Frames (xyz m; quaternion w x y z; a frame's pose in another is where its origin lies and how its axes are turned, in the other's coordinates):
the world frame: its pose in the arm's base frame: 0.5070 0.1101 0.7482 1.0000 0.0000 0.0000 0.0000
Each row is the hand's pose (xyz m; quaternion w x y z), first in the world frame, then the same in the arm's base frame.
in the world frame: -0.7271 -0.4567 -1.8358 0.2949 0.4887 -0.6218 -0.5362
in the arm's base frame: -0.2201 -0.3466 -1.0876 0.2949 0.4887 -0.6218 -0.5362
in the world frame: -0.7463 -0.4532 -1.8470 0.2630 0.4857 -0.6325 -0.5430
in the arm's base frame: -0.2393 -0.3431 -1.0988 0.2630 0.4857 -0.6325 -0.5430
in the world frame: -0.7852 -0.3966 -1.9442 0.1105 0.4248 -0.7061 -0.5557
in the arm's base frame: -0.2782 -0.2865 -1.1960 0.1105 0.4248 -0.7061 -0.5557
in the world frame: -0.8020 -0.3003 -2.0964 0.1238 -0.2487 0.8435 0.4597
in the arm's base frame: -0.2950 -0.1902 -1.3482 0.1238 -0.2487 0.8435 0.4597
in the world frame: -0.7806 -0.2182 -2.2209 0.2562 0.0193 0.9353 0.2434
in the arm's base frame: -0.2736 -0.1081 -1.4727 0.2562 0.0193 0.9353 0.2434
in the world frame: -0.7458 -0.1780 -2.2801 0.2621 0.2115 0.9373 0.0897
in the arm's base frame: -0.2388 -0.0679 -1.5319 0.2621 0.2115 0.9373 0.0897
